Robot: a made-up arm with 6 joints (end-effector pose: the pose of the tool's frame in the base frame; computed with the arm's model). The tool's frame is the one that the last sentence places.
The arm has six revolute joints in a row. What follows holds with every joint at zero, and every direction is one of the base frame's. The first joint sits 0.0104 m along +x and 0.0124 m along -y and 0.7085 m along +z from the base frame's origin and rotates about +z. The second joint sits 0.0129 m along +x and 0.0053 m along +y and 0.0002 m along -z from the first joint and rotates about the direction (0, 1, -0.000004). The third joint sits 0.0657 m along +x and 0.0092 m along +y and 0.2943 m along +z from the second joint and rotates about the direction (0, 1, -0.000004). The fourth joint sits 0.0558 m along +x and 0.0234 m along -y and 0.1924 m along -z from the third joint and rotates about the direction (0, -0.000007, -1). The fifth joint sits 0.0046 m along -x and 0.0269 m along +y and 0.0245 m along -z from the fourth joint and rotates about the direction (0, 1, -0.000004). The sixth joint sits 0.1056 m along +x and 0.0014 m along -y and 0.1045 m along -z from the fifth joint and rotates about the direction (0, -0.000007, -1). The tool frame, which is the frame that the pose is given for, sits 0.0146 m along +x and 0.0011 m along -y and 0.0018 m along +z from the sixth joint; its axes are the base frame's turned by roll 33.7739, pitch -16.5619 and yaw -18.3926 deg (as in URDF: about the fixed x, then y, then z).
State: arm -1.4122 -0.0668 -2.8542 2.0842 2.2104 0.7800
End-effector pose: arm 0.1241 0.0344 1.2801 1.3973 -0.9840 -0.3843
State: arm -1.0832 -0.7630 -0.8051 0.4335 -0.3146 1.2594
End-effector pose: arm 0.0278 -0.1597 1.1449 -0.4946 2.4515 1.1245
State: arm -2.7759 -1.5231 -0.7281 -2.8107 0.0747 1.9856
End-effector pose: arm 0.0179 -0.0172 0.9703 -2.1590 -0.0590 -0.5810
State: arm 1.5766 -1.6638 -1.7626 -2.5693 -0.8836 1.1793
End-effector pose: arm -0.0477 -0.2851 0.9556 -0.3783 2.0173 -1.2720
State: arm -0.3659 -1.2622 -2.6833 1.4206 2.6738 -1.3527
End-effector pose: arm -0.3337 0.2739 0.9293 -0.3782 -0.1604 2.3202
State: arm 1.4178 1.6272 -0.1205 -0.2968 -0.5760 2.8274
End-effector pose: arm -0.0293 0.0557 0.4385 -0.6864 -0.9562 -0.9994
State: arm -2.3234 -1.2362 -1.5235 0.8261 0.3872 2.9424
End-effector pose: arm 0.1359 0.1552 1.2261 -1.3248 1.3139 0.1451
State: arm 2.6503 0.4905 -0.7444 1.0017 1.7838 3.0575
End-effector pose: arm -0.2976 0.0283 0.6645 -0.9423 -1.6585 -0.4493
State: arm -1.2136 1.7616 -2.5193 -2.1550 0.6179 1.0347
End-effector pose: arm 0.2137 -0.5372 0.3433 -0.7002 -0.4731 -0.2415
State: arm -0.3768 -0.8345 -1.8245 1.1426 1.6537 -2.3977
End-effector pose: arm -0.0014 0.1112 1.2426 -0.1727 -0.9526 2.5503
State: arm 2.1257 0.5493 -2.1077 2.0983 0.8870 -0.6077
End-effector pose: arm -0.2895 0.5042 1.0094 2.0893 1.4004 0.2417
